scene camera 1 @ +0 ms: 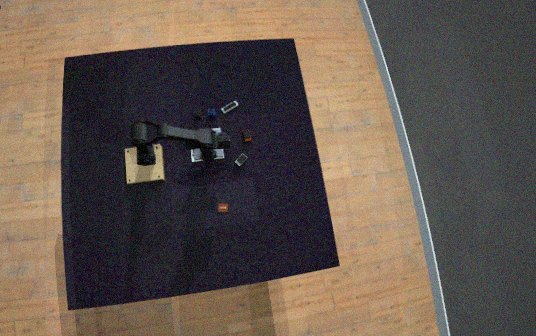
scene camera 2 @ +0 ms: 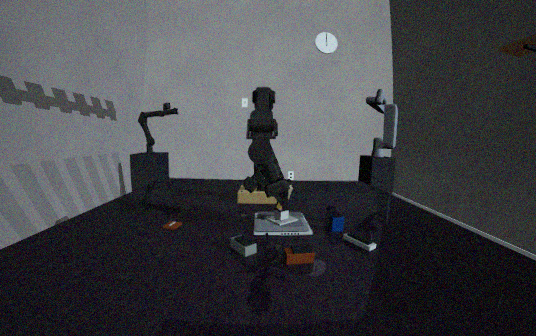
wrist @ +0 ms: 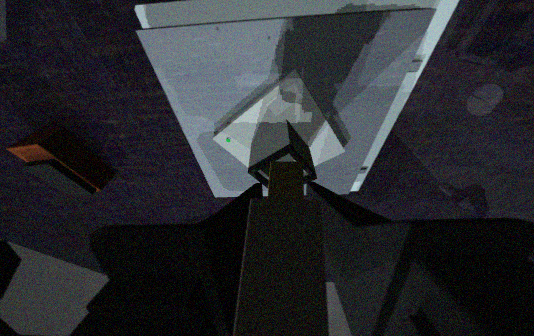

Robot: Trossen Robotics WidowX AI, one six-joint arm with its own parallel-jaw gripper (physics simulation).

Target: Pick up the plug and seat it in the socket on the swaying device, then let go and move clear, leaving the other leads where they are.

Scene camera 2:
gripper
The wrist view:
gripper
plug: held by the gripper
